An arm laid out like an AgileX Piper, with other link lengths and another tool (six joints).
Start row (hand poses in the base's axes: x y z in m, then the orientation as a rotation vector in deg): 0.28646 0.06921 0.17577 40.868 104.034 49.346
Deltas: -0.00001 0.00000 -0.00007 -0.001 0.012 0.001; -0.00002 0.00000 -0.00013 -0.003 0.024 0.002; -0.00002 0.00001 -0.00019 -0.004 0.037 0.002; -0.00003 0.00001 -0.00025 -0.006 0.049 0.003; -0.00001 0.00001 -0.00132 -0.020 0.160 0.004; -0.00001 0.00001 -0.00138 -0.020 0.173 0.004; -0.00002 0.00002 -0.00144 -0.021 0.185 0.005; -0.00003 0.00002 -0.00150 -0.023 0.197 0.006; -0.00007 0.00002 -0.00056 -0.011 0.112 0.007; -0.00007 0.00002 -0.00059 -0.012 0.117 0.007; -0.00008 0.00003 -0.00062 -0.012 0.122 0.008; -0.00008 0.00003 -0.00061 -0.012 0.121 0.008; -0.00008 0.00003 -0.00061 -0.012 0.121 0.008; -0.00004 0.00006 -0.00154 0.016 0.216 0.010; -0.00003 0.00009 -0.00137 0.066 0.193 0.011; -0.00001 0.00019 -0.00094 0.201 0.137 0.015; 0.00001 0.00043 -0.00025 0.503 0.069 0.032; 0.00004 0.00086 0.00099 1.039 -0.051 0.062; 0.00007 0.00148 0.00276 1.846 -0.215 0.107; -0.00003 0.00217 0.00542 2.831 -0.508 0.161; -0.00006 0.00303 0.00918 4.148 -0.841 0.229; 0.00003 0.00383 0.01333 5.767 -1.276 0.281
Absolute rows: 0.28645 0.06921 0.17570 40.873 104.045 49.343; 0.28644 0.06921 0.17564 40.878 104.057 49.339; 0.28644 0.06922 0.17558 40.884 104.069 49.335; 0.28643 0.06922 0.17552 40.888 104.081 49.332; 0.28645 0.06922 0.17445 40.940 104.184 49.295; 0.28645 0.06922 0.17439 40.947 104.196 49.292; 0.28644 0.06923 0.17433 40.952 104.207 49.289; 0.28643 0.06923 0.17427 40.956 104.219 49.285; 0.28639 0.06923 0.17521 40.916 104.140 49.316; 0.28639 0.06923 0.17518 40.919 104.145 49.314; 0.28638 0.06924 0.17515 40.920 104.150 49.313; 0.28638 0.06924 0.17516 40.920 104.149 49.314; 0.28638 0.06924 0.17516 40.920 104.149 49.314; 0.28642 0.06927 0.17423 40.988 104.226 49.321; 0.28643 0.06930 0.17440 41.006 104.190 49.375; 0.28645 0.06940 0.17483 41.058 104.100 49.520; 0.28647 0.06964 0.17552 41.198 103.953 49.837; 0.28650 0.07007 0.17676 41.446 103.690 50.398; 0.28653 0.07069 0.17853 41.828 103.306 51.239; 0.28643 0.07138 0.18119 42.242 102.748 52.282; 0.28640 0.07224 0.18495 42.828 102.041 53.658; 0.28649 0.07304 0.18910 43.556 101.116 55.328
